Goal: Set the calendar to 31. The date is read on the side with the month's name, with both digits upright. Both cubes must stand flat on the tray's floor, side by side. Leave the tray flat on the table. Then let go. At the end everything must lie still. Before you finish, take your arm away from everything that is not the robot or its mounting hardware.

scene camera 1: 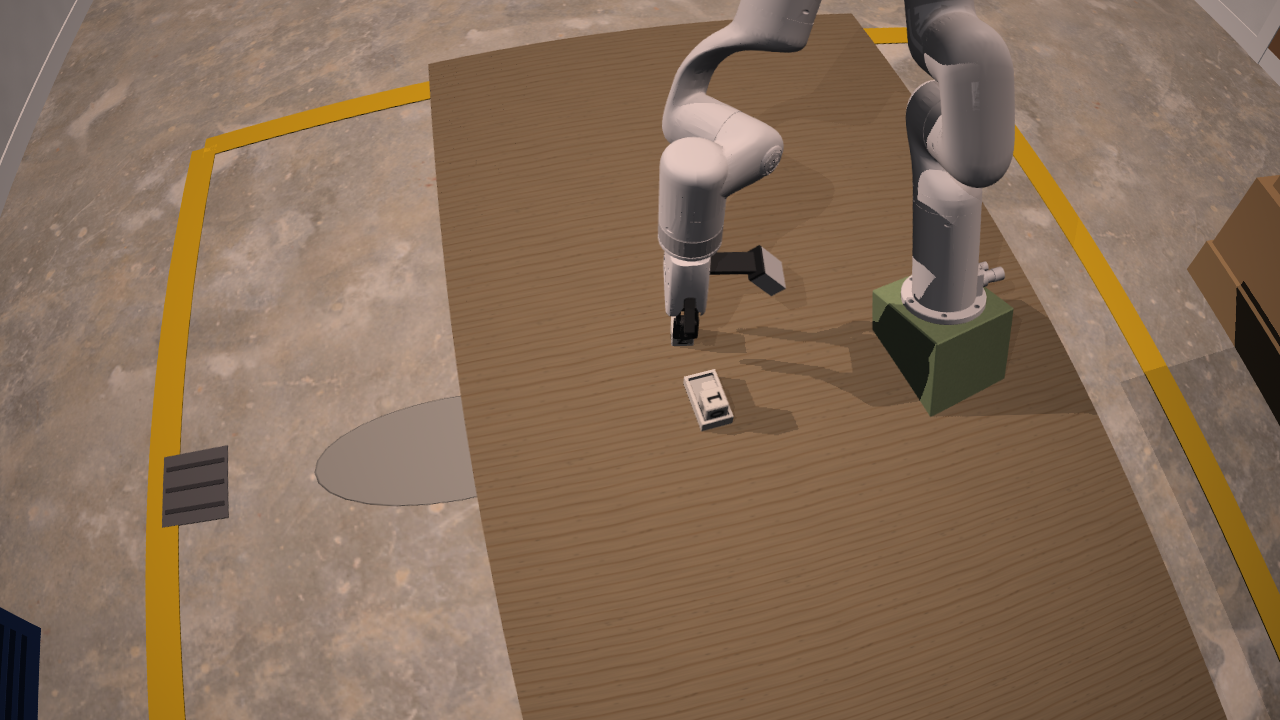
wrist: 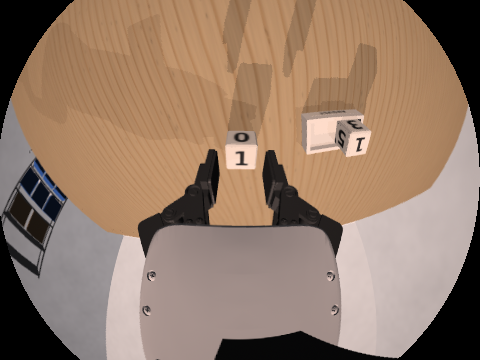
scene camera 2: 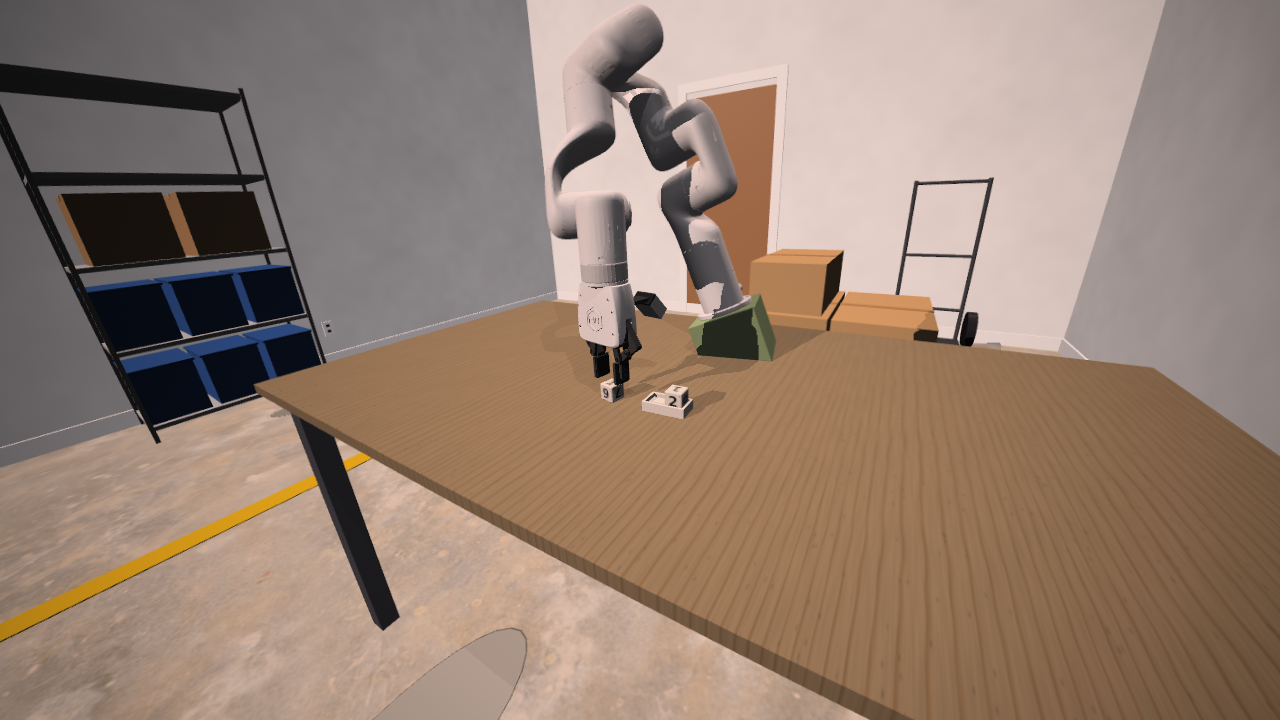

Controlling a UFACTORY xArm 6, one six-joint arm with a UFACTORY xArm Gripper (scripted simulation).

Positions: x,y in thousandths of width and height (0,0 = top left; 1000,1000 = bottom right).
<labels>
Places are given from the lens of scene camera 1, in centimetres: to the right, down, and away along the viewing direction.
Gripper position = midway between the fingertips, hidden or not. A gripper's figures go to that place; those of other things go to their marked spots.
my gripper (scene camera 1: 535,447): 6, -5, 116
tray (scene camera 1: 542,534): 7, 3, 114
</labels>
